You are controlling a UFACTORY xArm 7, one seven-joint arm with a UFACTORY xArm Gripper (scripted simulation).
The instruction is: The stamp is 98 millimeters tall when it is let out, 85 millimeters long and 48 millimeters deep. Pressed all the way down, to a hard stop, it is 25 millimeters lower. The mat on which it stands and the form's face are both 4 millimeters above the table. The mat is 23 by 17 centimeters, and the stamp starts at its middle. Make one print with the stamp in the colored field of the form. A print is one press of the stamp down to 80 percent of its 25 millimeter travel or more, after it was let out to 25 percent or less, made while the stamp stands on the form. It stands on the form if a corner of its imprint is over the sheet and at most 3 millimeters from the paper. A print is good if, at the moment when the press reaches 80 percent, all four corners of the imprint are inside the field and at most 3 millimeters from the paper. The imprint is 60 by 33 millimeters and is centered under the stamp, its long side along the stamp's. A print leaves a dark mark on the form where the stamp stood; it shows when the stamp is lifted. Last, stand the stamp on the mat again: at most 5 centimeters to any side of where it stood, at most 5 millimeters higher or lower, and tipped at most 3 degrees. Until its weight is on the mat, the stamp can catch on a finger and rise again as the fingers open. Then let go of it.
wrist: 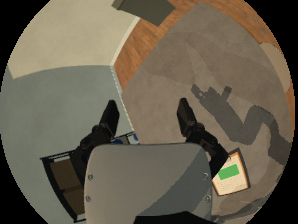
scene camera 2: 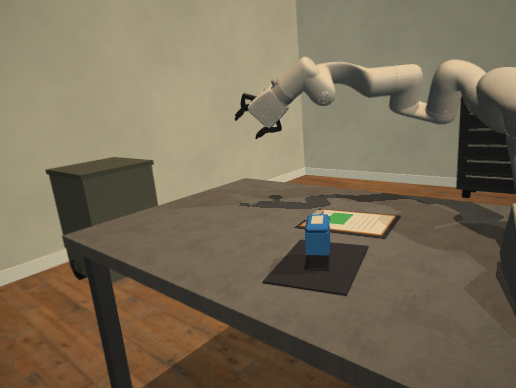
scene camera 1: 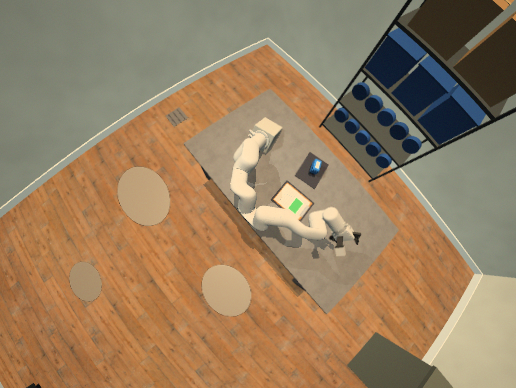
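Note:
Looking through the pictures, I find a form, a mat and a blue stamp, along with my gripper. In the wrist view, too, I can see my gripper.

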